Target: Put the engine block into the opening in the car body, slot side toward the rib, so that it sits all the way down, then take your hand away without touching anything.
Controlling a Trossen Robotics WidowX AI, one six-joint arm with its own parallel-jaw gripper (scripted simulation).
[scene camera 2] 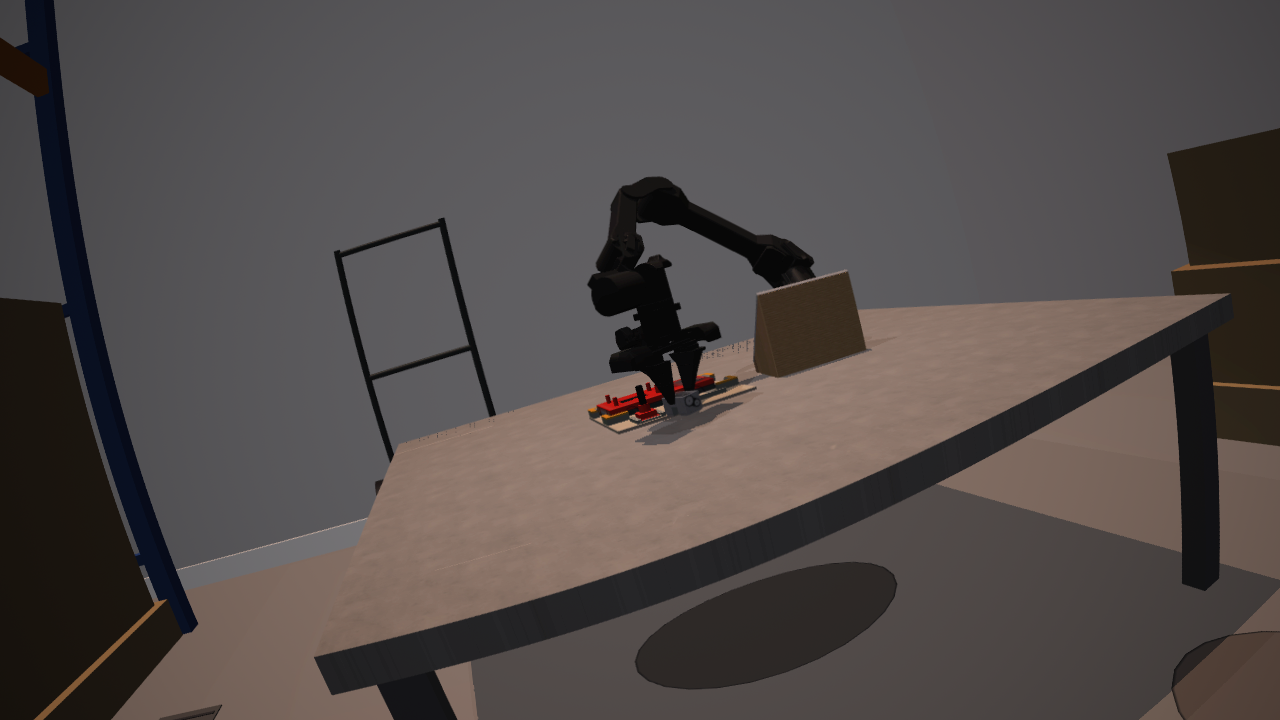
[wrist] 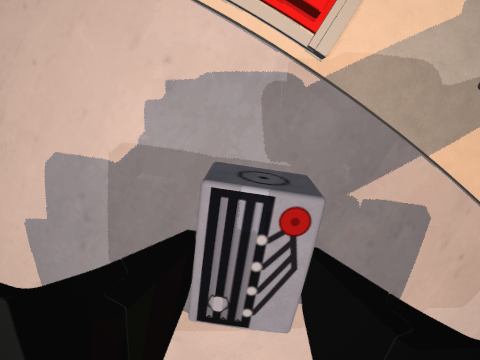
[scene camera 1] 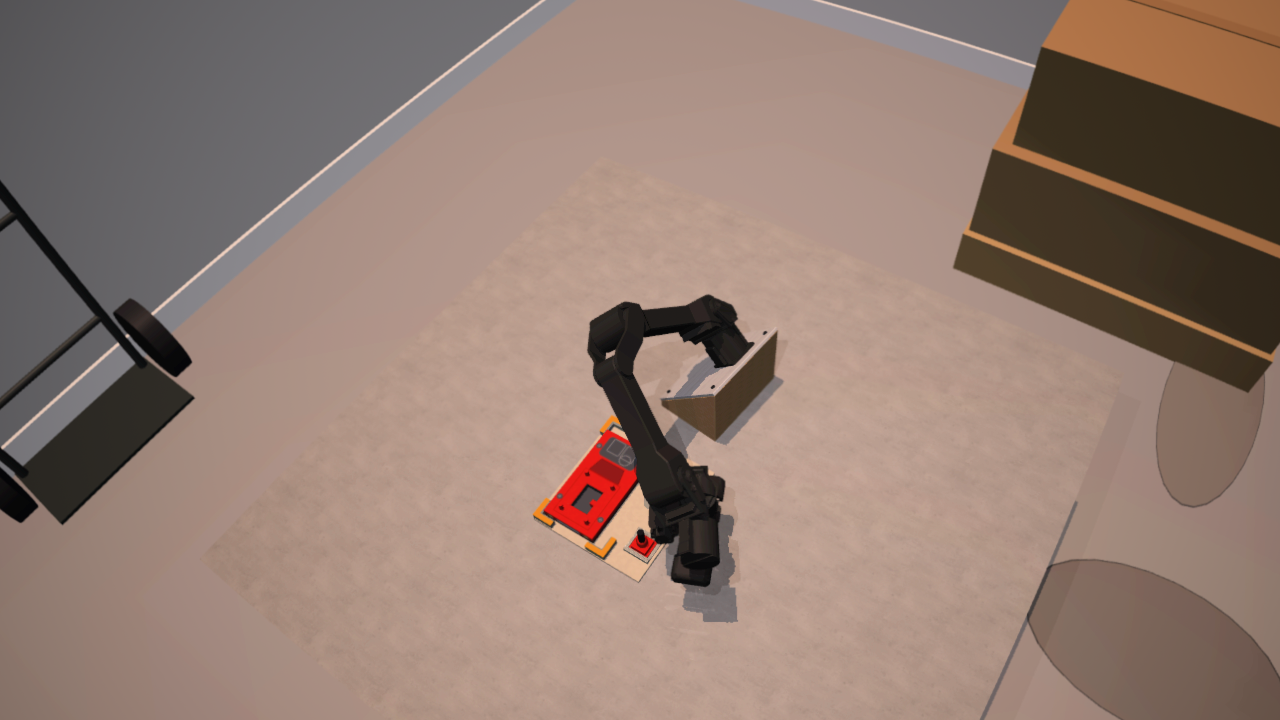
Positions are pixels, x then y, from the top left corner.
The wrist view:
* my gripper: 250, 252
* engine block: 256, 228, held by my gripper
